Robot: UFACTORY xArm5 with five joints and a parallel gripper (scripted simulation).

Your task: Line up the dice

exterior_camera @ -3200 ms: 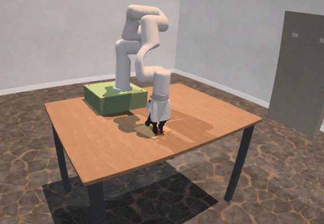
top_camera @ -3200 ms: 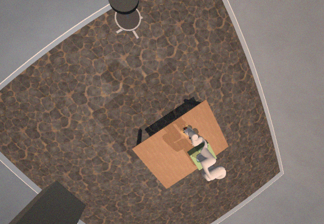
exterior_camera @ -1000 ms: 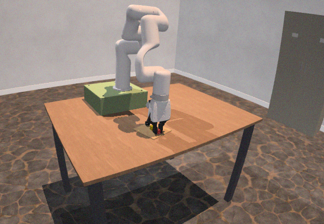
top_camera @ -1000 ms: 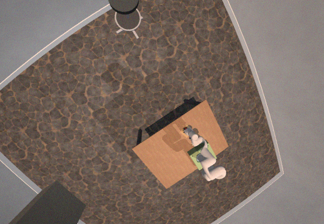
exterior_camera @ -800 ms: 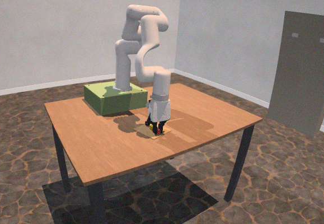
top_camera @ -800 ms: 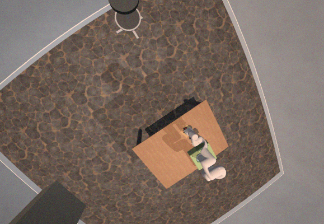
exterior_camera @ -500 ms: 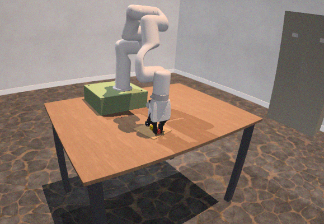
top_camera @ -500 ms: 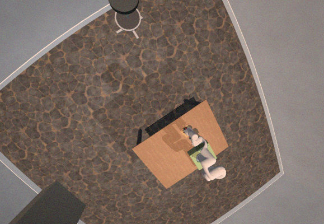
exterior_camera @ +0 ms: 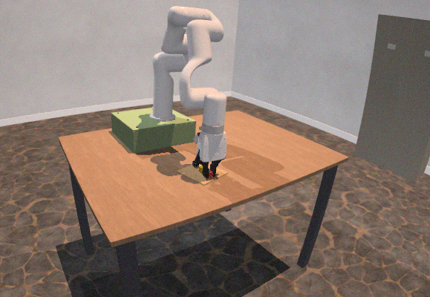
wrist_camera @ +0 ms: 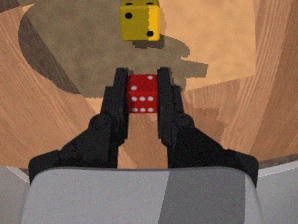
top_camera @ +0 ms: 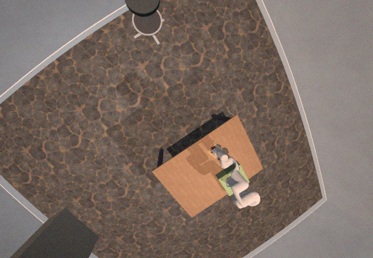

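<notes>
The red die lies 10 mm below my hand. The rest, counted from my hand: black die 100 mm behind, 10 mm to the left, 20 mm below; then yellow die 50 mm behind, 10 mm to the left, 20 mm below; then tan mat 50 mm behind, 10 mm to the left, 30 mm below.
</notes>
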